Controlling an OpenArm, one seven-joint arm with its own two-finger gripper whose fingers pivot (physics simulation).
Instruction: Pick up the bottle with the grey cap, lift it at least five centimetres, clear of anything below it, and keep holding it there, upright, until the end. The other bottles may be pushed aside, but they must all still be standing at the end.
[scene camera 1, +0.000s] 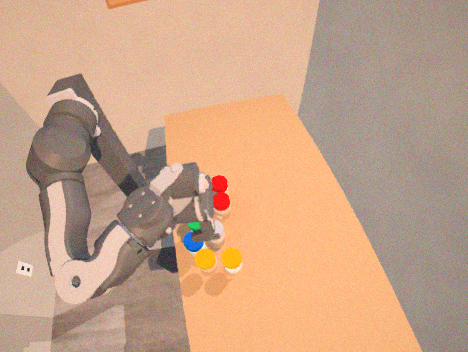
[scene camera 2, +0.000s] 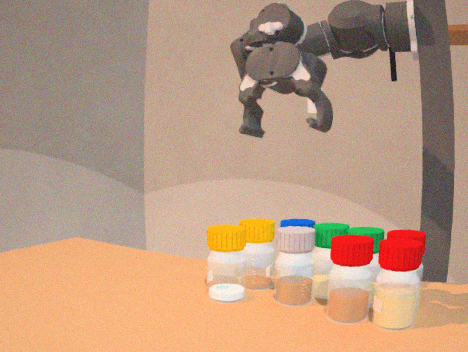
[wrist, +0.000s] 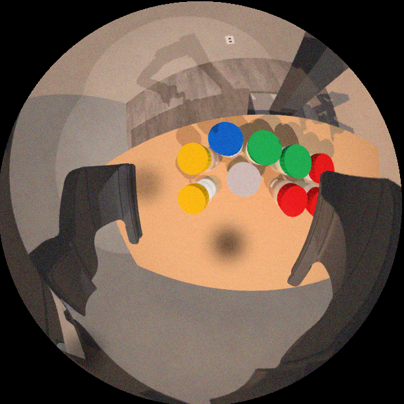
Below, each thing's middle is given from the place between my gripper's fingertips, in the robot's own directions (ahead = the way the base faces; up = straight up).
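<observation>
My hand: 18 cm above the grey-capped bottle (scene camera 2: 294, 267), 2 cm to the right of it. Counted from my hand: blue-capped bottle (wrist: 225, 138), 18 cm below, 6 cm behind; red-capped bottle (scene camera 2: 349, 287), 18 cm below, 4 cm ahead, 11 cm to the left.
</observation>
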